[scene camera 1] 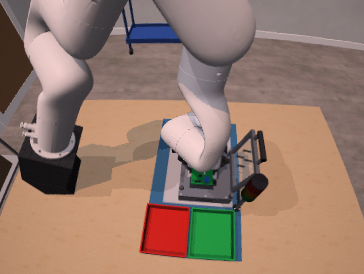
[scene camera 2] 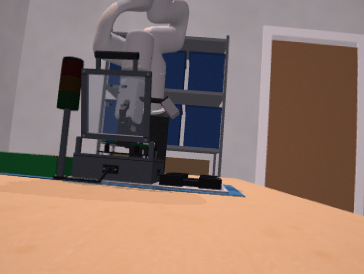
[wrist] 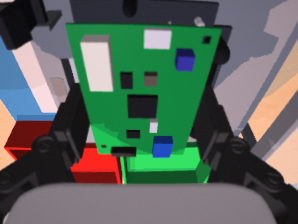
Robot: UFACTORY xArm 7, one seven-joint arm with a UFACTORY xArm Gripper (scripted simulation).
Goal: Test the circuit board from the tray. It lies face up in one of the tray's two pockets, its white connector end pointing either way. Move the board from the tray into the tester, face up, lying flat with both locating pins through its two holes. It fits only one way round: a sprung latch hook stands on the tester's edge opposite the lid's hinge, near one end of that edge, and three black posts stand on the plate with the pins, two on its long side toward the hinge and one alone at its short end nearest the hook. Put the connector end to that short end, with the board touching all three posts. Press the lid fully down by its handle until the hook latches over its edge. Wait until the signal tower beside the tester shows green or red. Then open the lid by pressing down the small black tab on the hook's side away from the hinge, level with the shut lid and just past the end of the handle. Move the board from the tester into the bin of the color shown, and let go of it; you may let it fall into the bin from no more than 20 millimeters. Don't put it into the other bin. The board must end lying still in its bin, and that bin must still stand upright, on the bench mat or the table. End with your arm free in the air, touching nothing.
In view: my gripper (wrist: 142, 99), a red bin (scene camera 1: 165, 231), a green bin (scene camera 1: 213, 230), a green circuit board (wrist: 142, 84) and a tester's clear lid (scene camera 2: 115, 104).
The red bin also shows in the wrist view (wrist: 94, 168). The green bin also shows in the wrist view (wrist: 188, 168). The tester's clear lid is seen too in scene camera 1 (scene camera 1: 240, 175).
